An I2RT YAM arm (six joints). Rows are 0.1 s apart.
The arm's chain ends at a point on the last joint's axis. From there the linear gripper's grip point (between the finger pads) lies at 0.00 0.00 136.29 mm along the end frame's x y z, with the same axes.
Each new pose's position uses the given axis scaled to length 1; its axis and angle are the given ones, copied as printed.
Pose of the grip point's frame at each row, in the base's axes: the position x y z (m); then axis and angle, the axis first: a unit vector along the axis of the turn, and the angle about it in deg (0 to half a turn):
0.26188 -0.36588 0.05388 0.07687 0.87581 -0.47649 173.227
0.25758 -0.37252 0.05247 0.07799 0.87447 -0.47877 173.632
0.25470 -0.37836 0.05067 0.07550 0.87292 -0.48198 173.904
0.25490 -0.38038 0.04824 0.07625 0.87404 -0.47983 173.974
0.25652 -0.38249 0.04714 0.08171 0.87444 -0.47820 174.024
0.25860 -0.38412 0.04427 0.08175 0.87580 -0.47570 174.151
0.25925 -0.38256 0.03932 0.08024 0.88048 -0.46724 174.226
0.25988 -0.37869 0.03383 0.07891 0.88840 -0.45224 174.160
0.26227 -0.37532 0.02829 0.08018 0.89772 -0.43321 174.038
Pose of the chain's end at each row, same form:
0.25775 -0.25129 0.12755 0.07687 0.87581 -0.47649 173.227
0.25451 -0.25757 0.12563 0.07799 0.87447 -0.47877 173.632
0.25196 -0.26291 0.12305 0.07550 0.87292 -0.48198 173.904
0.25234 -0.26529 0.12119 0.07625 0.87404 -0.47983 173.974
0.25473 -0.26766 0.12053 0.08171 0.87444 -0.47820 174.024
0.25701 -0.26972 0.11833 0.08175 0.87580 -0.47570 174.151
0.25737 -0.26961 0.11556 0.08024 0.88048 -0.46724 174.226
0.25726 -0.26837 0.11381 0.07891 0.88840 -0.45224 174.160
0.25900 -0.26847 0.11283 0.08018 0.89772 -0.43321 174.038

